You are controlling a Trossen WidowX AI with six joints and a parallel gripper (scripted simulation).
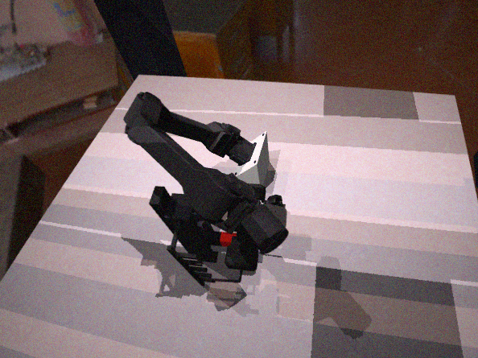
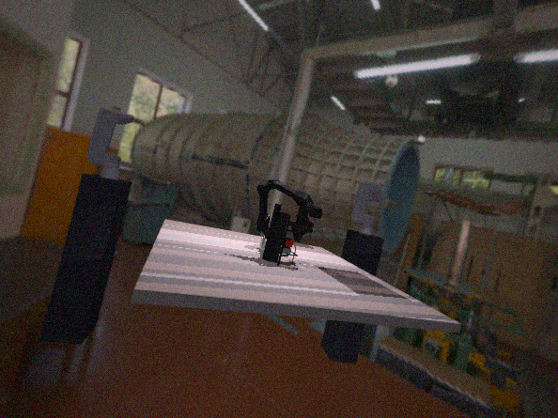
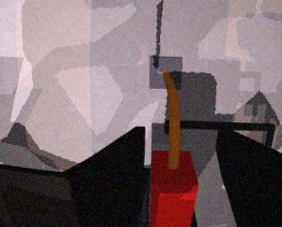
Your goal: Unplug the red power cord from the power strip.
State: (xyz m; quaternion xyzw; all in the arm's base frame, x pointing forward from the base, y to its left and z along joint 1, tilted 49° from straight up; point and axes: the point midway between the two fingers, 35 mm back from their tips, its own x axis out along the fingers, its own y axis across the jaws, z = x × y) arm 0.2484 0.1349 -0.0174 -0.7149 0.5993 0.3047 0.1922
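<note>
Now: the red plug 70 mm to the right of my gripper tip, 20 mm ahead of it and 10 mm below it.
</note>
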